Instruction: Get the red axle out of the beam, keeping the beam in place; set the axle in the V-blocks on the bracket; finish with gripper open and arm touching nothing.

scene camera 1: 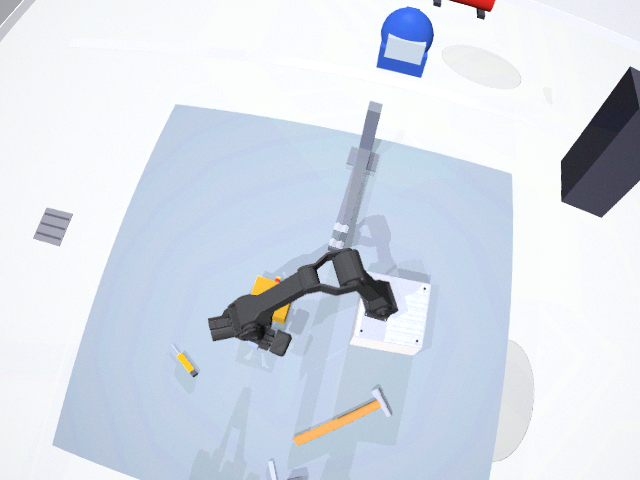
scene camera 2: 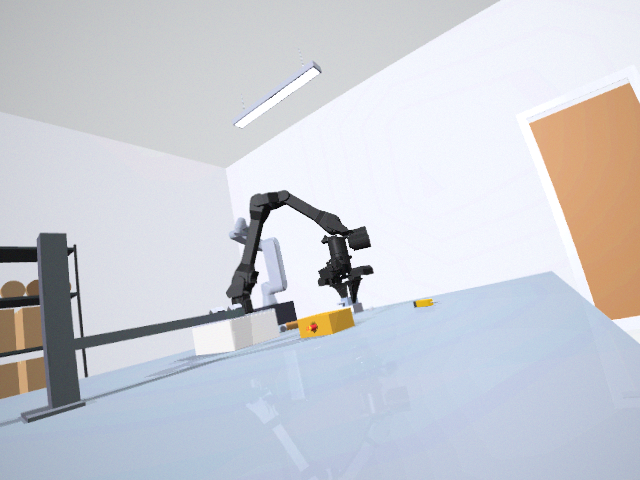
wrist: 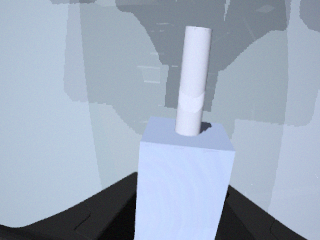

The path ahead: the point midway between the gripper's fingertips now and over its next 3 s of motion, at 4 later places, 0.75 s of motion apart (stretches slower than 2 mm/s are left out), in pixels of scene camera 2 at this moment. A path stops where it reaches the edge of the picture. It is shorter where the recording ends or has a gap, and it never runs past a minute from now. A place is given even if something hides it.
My gripper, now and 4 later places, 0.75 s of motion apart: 350,304; 345,294; 344,302; 347,314; 346,319
